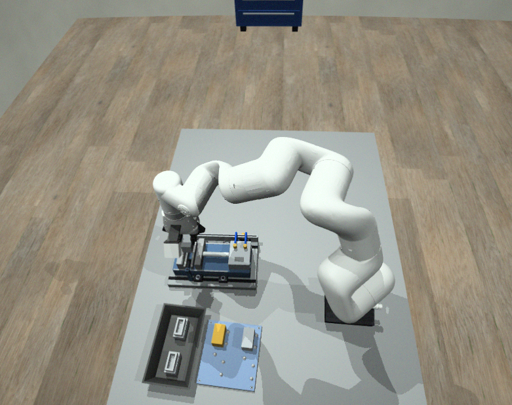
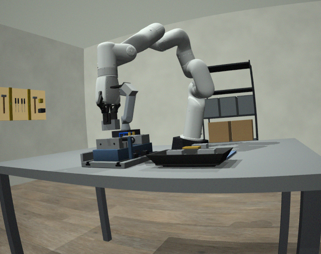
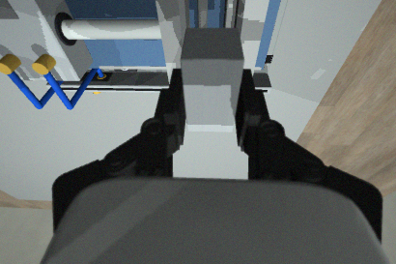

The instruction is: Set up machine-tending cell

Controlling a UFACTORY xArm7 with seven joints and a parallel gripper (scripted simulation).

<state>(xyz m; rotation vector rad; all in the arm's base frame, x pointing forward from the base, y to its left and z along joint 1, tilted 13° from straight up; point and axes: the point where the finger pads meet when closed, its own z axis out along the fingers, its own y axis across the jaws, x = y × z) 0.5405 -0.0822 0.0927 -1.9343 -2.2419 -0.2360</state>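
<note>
The fixed jaw lies 90 mm below my hand, 30 mm ahead of it and 10 mm to the left of it. Also, from my hand: white piston rod: 90 mm below, 90 mm behind, 10 mm to the right; brass blank: 240 mm to the left, 150 mm behind, 140 mm below; vise: 130 mm below, 70 mm behind.
</note>
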